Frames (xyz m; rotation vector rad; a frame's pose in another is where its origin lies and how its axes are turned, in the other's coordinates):
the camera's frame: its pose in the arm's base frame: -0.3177 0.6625 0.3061 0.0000 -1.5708 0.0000
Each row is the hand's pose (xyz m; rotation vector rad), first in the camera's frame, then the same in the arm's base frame.
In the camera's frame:
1: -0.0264 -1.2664 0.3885 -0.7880 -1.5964 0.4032
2: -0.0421 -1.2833 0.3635 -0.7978 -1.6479 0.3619
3: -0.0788 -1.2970 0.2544 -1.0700 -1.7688 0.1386
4: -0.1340 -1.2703 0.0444 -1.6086 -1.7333 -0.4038
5: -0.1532 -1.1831 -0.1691 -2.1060 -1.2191 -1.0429
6: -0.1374 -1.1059 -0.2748 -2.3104 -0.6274 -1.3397
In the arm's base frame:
1: -0.7062 -0.6039 0.2797 1.1072 2.7955 0.3577
2: -0.6812 -0.6208 0.2640 1.0555 2.7584 0.3967
3: -0.5721 -0.6345 0.2273 1.0145 2.5150 0.7818
4: -0.3621 -0.6078 0.1721 0.9155 2.0268 1.5291
5: -0.1486 -0.5206 0.1529 0.7942 1.4095 2.3524
6: -0.0429 -0.4434 0.1687 0.7615 0.9264 2.8633

